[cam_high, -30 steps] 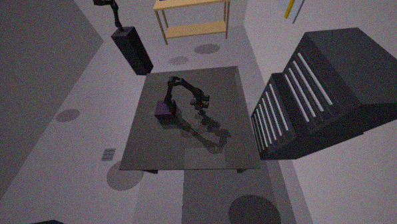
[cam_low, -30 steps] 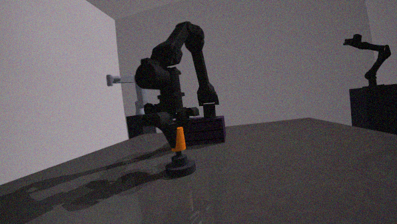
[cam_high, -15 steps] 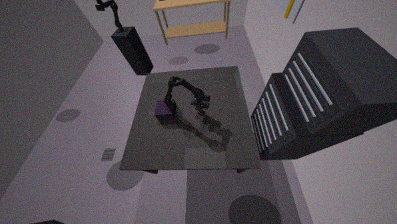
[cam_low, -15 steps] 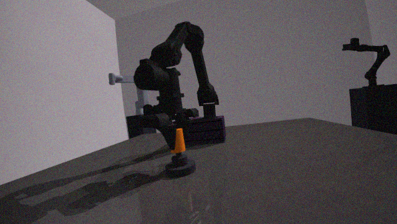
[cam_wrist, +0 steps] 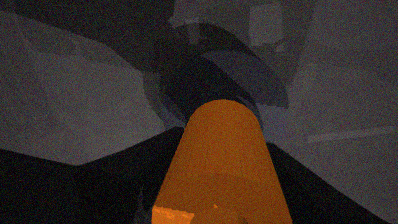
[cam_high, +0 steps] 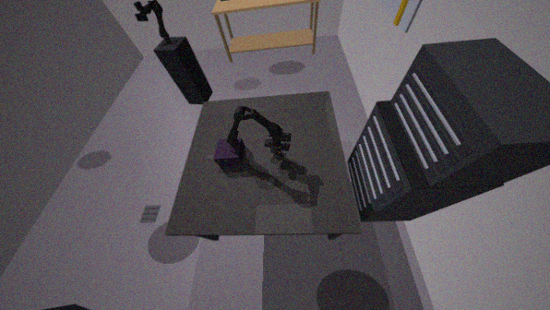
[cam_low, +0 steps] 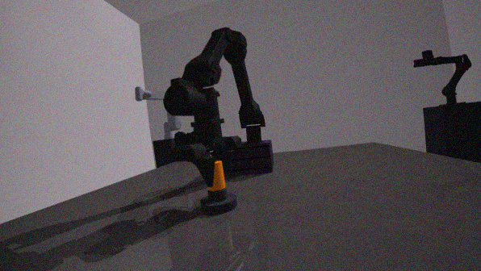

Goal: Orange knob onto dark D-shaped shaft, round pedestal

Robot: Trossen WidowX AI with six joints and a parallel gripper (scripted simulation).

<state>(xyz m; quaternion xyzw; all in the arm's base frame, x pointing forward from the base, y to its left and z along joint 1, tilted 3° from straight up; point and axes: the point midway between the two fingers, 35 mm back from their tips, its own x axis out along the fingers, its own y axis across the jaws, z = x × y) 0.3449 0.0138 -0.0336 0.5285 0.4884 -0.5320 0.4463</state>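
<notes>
Now: the orange knob 20 mm above my gripper tip. The rest, counted from my gripper tip: D-shaped shaft (20 mm below).
</notes>
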